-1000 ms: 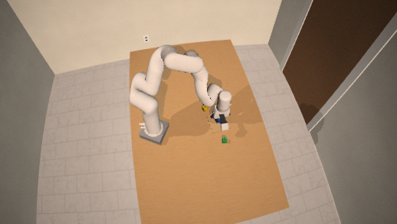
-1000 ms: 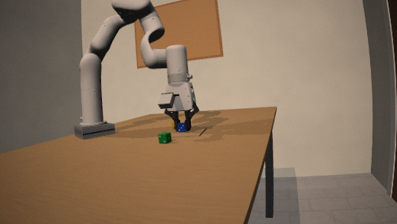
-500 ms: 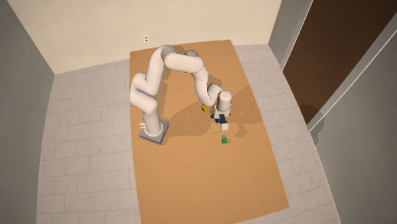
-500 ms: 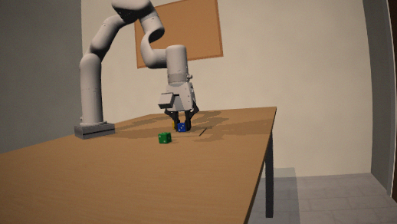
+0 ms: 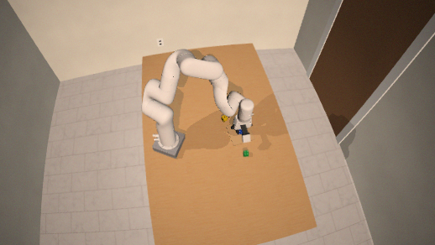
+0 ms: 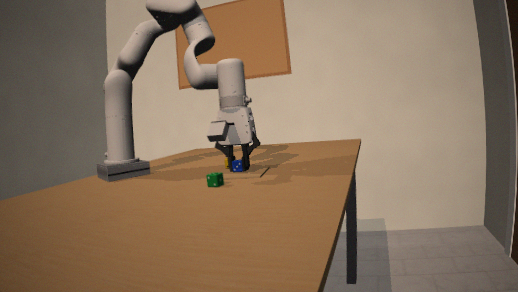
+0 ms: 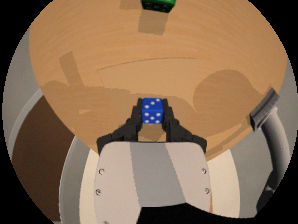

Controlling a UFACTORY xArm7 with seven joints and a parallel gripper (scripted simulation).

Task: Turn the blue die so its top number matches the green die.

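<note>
Now: hand 1 cm above the blue die. Round my hand: green die 3 cm ahead, 14 cm to the right, 1 cm below; then yellow die 10 cm behind, 9 cm to the left, 1 cm below.
</note>
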